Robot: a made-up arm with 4 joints.
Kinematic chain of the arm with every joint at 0, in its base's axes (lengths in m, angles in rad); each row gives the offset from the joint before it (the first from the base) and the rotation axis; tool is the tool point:
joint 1: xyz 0 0 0.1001 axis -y
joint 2: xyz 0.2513 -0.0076 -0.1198 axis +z
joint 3: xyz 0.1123 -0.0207 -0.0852 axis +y
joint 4: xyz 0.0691 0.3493 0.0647 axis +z
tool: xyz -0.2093 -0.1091 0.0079
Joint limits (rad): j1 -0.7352..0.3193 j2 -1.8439..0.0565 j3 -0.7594..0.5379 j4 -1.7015..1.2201
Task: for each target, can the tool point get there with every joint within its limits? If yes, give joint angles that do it. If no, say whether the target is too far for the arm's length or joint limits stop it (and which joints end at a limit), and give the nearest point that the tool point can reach.
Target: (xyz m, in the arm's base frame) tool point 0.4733 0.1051 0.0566
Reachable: yes | joints 0.1931 -1.2144 -0.0074 -0.0555
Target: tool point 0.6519 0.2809 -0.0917
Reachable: yes | joints -0.0954 -0.9087 0.0414 -1.3273
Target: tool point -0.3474 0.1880 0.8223
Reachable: no: joint limits stop it (at a limit: joint 1, joint 2, joint 3) | nearest point 0.2477 0.2936 0.1210 | short by 0.926 m
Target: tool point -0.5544 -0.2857 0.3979
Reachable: no: joint limits stop it (at a limit: joint 1, joint 2, joint 4) | nearest point 0.0809 -0.2588 -0.2266 | short by 0.891 m
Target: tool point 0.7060 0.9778 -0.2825
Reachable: no: too far | nearest point 0.4713 0.4934 -0.1553 | short by 0.553 m
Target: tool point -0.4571 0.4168 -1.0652
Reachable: no: too far | nearest point 0.1206 0.3282 -0.3668 | short by 0.911 m
